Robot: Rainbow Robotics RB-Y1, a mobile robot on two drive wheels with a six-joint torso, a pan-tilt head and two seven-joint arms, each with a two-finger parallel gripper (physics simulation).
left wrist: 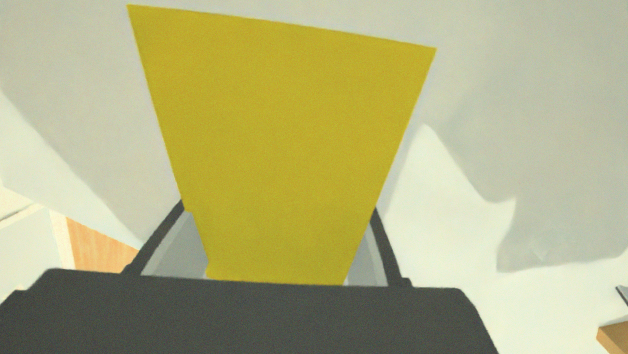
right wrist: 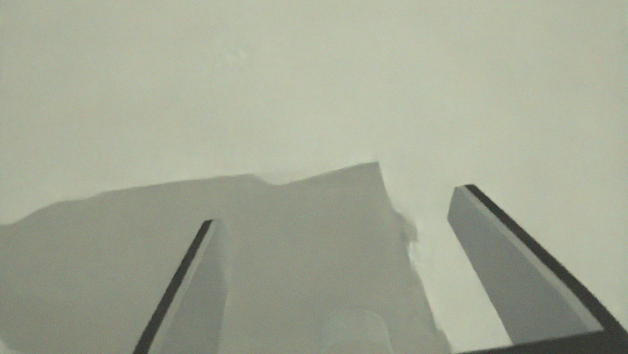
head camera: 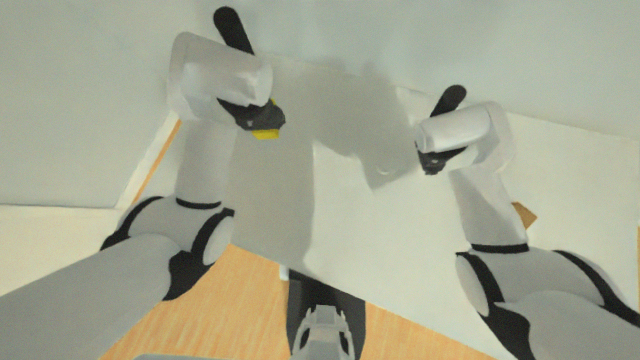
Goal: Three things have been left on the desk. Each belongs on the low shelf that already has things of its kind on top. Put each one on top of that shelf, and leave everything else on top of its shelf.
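Frame: origin at the robot's base, x back, y right, z up, level; millimetres.
Seen in the pictures: left gripper, fingertip midpoint: (left wrist: 287,180) (head camera: 267,127); right gripper, fingertip midpoint: (right wrist: 337,218).
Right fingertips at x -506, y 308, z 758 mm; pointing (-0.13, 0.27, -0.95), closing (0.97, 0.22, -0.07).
A point is followed by its place in that frame.
My left gripper (head camera: 267,121) @[x -555, y -194, z 855 mm] (left wrist: 279,206) @[x -555, y -194, z 855 mm] is shut on a yellow block (head camera: 266,134) @[x -519, y -183, z 878 mm] (left wrist: 285,125) @[x -597, y -194, z 898 mm], held above the white desk (head camera: 350,225) @[x -276, y 75, z 721 mm] (right wrist: 300,100) @[x -530, y 354, z 721 mm]. My right gripper (head camera: 431,170) (right wrist: 337,218) @[x -506, y 308, z 758 mm] is open and empty above the desk. A faint, pale, see-through round thing lies on the desk in shadow; it shows in the head view (head camera: 384,171) @[x -459, y 184, z 745 mm], in the left wrist view (left wrist: 542,251) @[x -473, y 165, z 739 mm] and, low between the right fingers, in the right wrist view (right wrist: 356,327) @[x -483, y 213, z 736 mm]. A brown block (head camera: 523,215) @[x -333, y 559, z 771 mm] (left wrist: 615,337) @[x -315, y 496, z 743 mm] is partly hidden behind the right forearm in the head view. No low shelf can be made out.
A grey wall surface (head camera: 550,50) @[x -765, y 576, z 895 mm] runs behind the desk. Wooden floor (head camera: 240,290) @[x 219, y -599, z 1 mm] shows in front of it. A pale edge with an orange strip (head camera: 159,160) @[x -722, y -1468, z 3 mm] stands at the left, beside the left arm. Arm shadows cover part of the desk.
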